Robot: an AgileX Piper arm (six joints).
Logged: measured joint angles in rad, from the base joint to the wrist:
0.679 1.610 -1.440 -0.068 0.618 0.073
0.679 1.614 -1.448 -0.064 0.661 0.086
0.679 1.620 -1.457 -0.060 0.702 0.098
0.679 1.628 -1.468 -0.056 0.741 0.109
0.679 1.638 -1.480 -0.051 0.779 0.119
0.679 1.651 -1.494 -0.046 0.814 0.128
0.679 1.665 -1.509 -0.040 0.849 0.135
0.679 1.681 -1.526 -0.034 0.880 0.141
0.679 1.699 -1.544 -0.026 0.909 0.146
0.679 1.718 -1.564 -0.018 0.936 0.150
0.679 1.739 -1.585 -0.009 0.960 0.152
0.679 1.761 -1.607 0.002 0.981 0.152
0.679 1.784 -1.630 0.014 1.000 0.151
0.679 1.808 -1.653 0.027 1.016 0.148
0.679 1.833 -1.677 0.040 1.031 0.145
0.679 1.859 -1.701 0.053 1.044 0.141
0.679 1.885 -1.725 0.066 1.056 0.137
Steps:
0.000 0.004 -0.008 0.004 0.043 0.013
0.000 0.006 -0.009 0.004 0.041 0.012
0.000 0.008 -0.011 0.004 0.039 0.011
0.000 0.010 -0.012 0.005 0.038 0.010
0.000 0.013 -0.014 0.005 0.035 0.009
0.000 0.014 -0.015 0.006 0.035 0.007
0.000 0.016 -0.017 0.006 0.031 0.006
0.000 0.018 -0.018 0.008 0.029 0.005
0.000 0.019 -0.020 0.008 0.027 0.004
0.000 0.021 -0.021 0.009 0.024 0.002
0.000 0.022 -0.022 0.011 0.021 0.000
0.000 0.023 -0.023 0.012 0.019 -0.001
0.000 0.024 -0.023 0.013 0.016 -0.003
0.000 0.025 -0.024 0.013 0.015 -0.003
0.000 0.026 -0.024 0.013 0.013 -0.004
0.000 0.026 -0.024 0.013 0.012 -0.004

